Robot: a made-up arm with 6 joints.
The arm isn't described. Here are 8 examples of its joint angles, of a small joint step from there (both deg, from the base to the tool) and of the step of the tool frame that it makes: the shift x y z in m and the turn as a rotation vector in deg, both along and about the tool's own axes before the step.
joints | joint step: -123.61 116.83 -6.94 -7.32 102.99 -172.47 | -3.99 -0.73 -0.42 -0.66 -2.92 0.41
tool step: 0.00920 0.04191 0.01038 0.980 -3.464 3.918
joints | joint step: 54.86 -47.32 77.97 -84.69 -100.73 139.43 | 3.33 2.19 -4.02 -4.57 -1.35 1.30
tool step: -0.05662 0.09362 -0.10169 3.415 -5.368 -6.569
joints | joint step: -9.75 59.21 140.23 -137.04 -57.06 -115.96 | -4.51 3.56 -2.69 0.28 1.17 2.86
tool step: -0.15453 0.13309 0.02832 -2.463 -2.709 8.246
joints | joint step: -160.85 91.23 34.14 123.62 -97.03 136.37 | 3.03 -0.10 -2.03 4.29 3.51 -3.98
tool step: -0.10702 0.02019 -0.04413 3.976 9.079 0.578
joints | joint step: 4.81 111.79 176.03 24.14 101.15 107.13 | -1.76 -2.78 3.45 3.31 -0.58 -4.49
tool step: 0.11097 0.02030 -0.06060 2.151 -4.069 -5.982
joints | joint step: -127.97 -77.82 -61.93 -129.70 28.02 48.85 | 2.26 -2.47 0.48 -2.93 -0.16 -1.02
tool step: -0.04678 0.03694 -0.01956 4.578 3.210 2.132
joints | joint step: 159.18 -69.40 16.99 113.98 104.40 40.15 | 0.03 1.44 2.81 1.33 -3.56 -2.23
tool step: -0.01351 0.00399 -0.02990 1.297 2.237 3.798
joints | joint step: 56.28 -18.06 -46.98 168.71 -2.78 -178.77 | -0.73 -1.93 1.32 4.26 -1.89 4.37
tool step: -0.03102 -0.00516 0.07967 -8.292 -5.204 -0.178
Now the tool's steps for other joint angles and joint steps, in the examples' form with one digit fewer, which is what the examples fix.
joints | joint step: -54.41 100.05 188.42 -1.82 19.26 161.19 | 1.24 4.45 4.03 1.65 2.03 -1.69
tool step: -0.0497 -0.0230 -0.0184 1.32 1.46 -0.70
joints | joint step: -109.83 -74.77 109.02 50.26 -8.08 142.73 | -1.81 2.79 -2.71 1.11 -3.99 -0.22
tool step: 0.0112 -0.0910 0.1725 -1.79 -7.93 -0.40
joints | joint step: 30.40 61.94 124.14 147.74 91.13 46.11 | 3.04 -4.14 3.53 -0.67 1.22 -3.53
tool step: -0.1522 -0.1229 -0.1236 -1.75 5.57 0.85
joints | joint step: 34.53 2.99 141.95 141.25 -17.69 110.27 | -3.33 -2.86 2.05 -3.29 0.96 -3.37
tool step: 0.0190 0.1141 -0.1120 6.05 3.99 2.49
